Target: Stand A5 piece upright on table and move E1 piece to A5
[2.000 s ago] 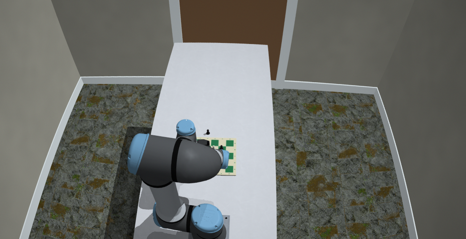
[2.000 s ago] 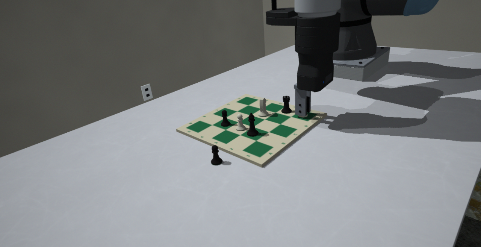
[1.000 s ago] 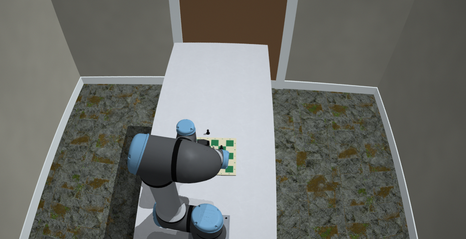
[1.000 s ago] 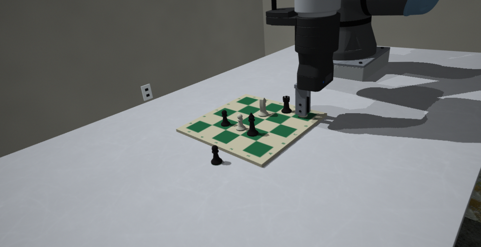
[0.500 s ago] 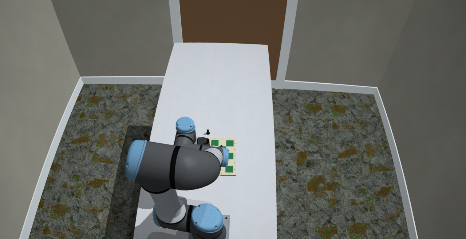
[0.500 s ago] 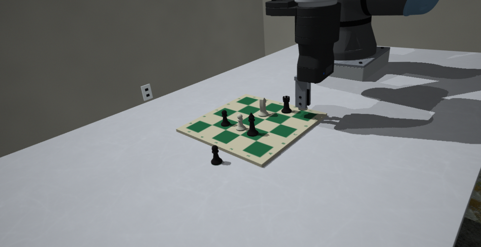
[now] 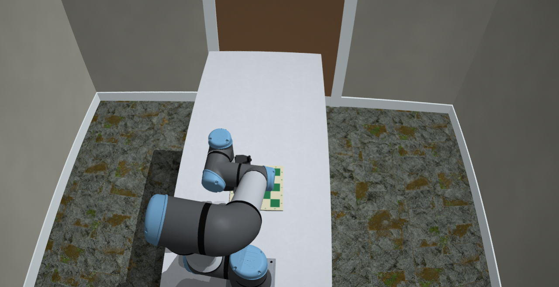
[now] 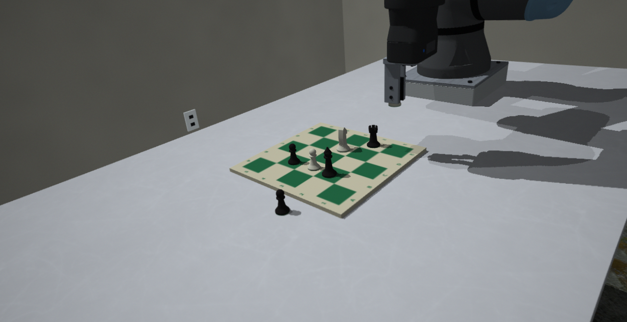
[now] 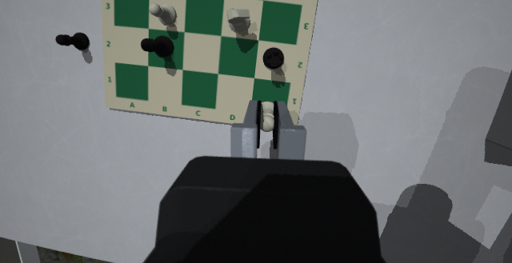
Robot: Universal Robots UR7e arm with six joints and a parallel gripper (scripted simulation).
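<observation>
Right now the chessboard is 10 cm below my hand, 8 cm ahead of it and 6 cm to the right of it. Also, from my hand: white knight 8 cm below, 7 cm to the right, 5 cm ahead.
</observation>
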